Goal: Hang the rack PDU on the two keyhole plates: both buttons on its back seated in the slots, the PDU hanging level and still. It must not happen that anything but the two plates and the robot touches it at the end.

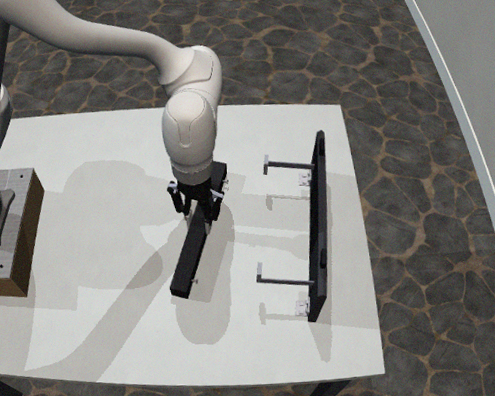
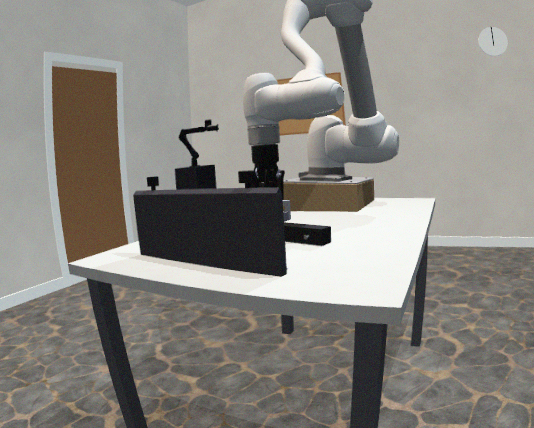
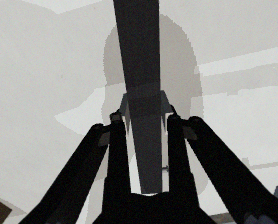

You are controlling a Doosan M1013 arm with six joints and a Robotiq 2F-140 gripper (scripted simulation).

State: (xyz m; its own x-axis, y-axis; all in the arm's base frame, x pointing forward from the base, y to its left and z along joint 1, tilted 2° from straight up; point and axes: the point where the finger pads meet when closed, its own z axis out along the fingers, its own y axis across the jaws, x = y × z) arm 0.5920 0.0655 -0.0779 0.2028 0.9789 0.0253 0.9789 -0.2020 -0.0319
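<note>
My hand is 3 cm above the rack PDU and 2 cm short of it. The rest, counted from my hand: black panel 29 cm ahead, 3 cm above, 2 cm to the right.
</note>
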